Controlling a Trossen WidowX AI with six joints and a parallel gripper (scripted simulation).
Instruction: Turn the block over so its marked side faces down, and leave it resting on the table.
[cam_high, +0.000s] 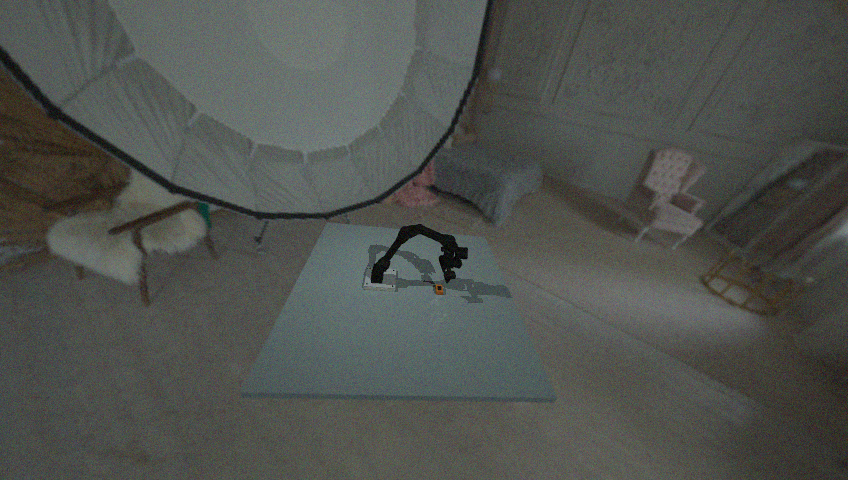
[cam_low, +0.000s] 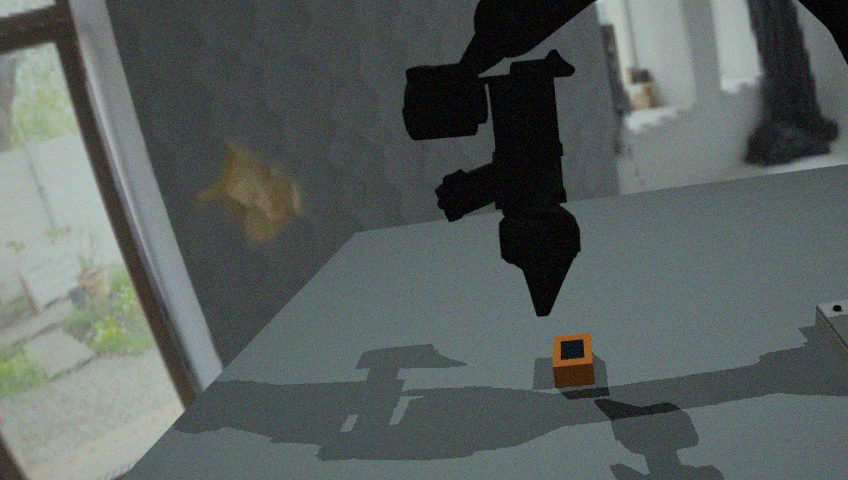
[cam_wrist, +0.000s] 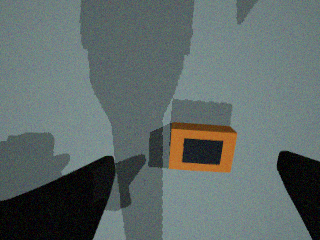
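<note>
The orange block is 8 cm below my gripper tip, 3 cm behind it and 1 cm to the right of it.
</note>
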